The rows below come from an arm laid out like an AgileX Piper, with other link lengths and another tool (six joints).
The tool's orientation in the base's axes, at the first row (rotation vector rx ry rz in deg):
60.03 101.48 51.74
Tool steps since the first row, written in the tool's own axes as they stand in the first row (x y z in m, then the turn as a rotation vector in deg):
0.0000 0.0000 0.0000 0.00 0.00 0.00
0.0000 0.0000 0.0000 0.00 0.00 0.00
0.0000 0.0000 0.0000 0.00 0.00 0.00
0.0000 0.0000 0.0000 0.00 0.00 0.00
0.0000 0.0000 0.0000 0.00 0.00 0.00
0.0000 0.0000 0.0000 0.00 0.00 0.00
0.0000 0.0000 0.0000 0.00 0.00 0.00
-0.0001 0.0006 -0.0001 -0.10 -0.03 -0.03
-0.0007 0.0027 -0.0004 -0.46 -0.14 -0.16
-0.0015 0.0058 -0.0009 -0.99 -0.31 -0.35
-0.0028 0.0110 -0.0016 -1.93 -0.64 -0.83
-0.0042 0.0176 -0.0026 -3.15 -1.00 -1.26
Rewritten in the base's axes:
0.0000 0.0000 0.0000 0.00 0.00 0.00
0.0000 0.0000 0.0000 0.00 0.00 0.00
0.0000 0.0000 0.0000 0.00 0.00 0.00
0.0000 0.0000 0.0000 0.00 0.00 0.00
0.0000 0.0000 0.0000 0.00 0.00 0.00
0.0000 0.0000 0.0000 0.00 0.00 0.00
0.0000 0.0000 0.0000 0.00 0.00 0.00
0.0001 0.0001 0.0006 -0.01 -0.11 0.02
0.0006 0.0003 0.0027 -0.06 -0.50 0.08
0.0012 0.0007 0.0059 -0.14 -1.07 0.16
0.0024 0.0014 0.0111 -0.42 -2.13 0.34
0.0038 0.0025 0.0177 -0.58 -3.44 0.56

